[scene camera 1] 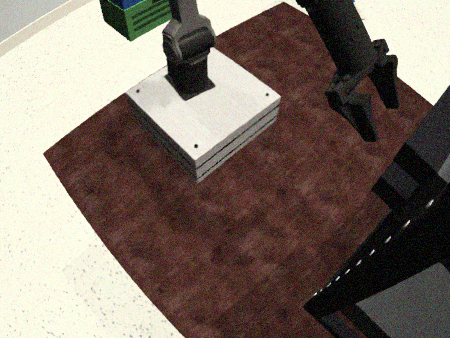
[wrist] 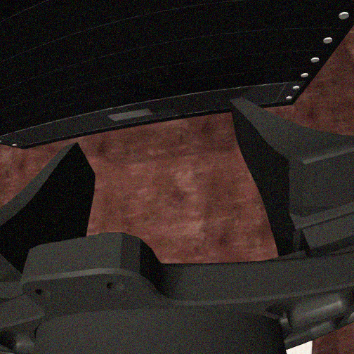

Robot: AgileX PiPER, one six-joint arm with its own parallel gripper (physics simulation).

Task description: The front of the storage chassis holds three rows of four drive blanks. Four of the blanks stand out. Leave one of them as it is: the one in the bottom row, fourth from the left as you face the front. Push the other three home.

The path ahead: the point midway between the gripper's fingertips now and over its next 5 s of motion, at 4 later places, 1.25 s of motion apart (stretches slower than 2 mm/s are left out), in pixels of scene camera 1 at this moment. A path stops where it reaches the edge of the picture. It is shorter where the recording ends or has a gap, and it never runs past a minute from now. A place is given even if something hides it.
My gripper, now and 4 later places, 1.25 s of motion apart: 383,122; 390,108; 378,134; 382,122; 381,123
